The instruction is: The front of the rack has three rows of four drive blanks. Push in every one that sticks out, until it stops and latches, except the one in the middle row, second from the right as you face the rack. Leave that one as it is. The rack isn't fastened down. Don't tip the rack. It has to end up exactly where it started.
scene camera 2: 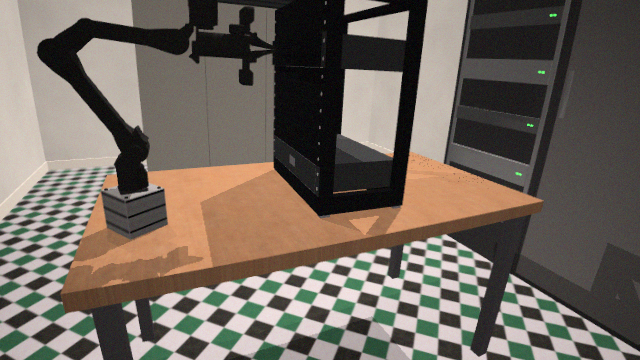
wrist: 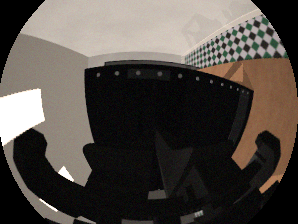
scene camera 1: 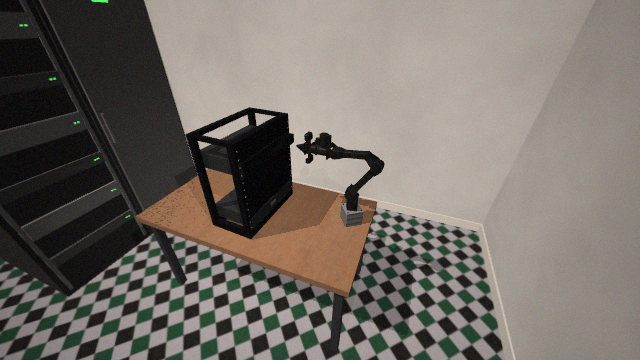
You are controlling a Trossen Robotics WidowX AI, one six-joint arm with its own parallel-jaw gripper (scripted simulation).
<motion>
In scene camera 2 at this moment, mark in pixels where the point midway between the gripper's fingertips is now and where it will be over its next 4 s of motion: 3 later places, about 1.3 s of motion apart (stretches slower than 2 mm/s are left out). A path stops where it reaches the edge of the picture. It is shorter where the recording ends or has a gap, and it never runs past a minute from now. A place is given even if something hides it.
My gripper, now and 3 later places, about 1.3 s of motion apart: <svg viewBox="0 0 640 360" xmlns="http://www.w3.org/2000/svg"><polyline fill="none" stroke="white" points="279,50 293,50 297,50 303,50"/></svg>
</motion>
